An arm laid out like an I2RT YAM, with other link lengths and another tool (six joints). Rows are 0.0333 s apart.
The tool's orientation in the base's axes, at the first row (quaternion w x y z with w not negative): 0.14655, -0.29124, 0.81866, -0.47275
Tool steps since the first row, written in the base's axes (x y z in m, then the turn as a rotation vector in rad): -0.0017, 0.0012, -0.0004, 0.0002, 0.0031, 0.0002; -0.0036, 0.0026, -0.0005, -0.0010, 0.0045, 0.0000; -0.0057, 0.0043, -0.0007, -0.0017, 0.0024, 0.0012; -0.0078, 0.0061, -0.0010, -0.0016, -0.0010, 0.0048; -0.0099, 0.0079, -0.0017, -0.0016, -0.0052, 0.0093; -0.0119, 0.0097, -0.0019, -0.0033, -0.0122, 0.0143; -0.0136, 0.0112, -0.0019, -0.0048, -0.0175, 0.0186; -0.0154, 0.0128, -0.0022, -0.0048, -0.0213, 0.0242; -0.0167, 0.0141, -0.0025, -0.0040, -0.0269, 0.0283; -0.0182, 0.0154, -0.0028, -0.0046, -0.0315, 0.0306
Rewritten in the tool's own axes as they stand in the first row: 0.0006, 0.0014, -0.0015, -0.0021, 0.0009, -0.0021; 0.0012, 0.0026, -0.0034, -0.0020, 0.0021, -0.0036; 0.0018, 0.0042, -0.0055, -0.0001, 0.0005, -0.0031; 0.0024, 0.0058, -0.0077, 0.0020, -0.0040, -0.0026; 0.0029, 0.0078, -0.0097, 0.0048, -0.0094, -0.0020; 0.0033, 0.0094, -0.0118, 0.0106, -0.0159, -0.0006; 0.0037, 0.0105, -0.0138, 0.0152, -0.0211, 0.0001; 0.0042, 0.0120, -0.0156, 0.0177, -0.0273, -0.0001; 0.0044, 0.0132, -0.0170, 0.0207, -0.0333, 0.0020; 0.0048, 0.0145, -0.0186, 0.0241, -0.0368, 0.0037
